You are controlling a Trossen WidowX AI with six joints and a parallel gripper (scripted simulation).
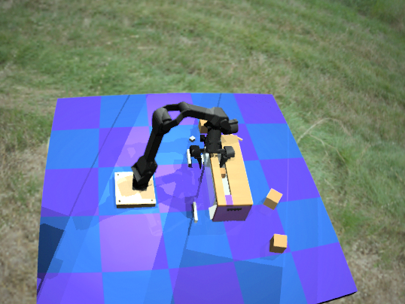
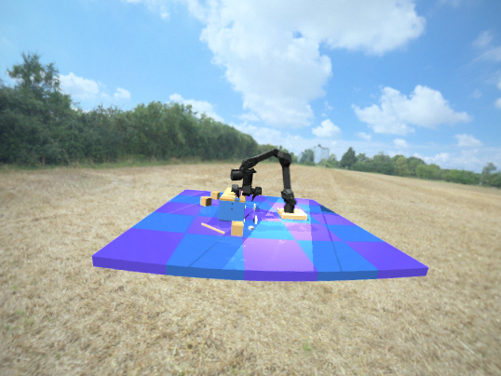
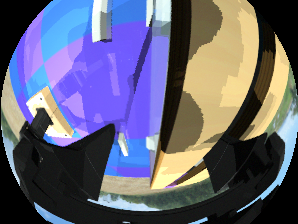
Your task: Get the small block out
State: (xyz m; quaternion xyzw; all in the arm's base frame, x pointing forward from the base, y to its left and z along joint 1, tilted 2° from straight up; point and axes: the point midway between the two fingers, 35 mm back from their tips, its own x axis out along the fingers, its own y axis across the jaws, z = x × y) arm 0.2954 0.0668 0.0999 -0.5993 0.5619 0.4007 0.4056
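The block lies 5 cm ahead of my gripper tip and 2 cm to the right of it. Also, from my gripper tip: thin stick 31 cm to the left, 14 cm ahead, 8 cm below; then clear-fronted wooden box 3 cm below, 3 cm ahead, 2 cm to the right.
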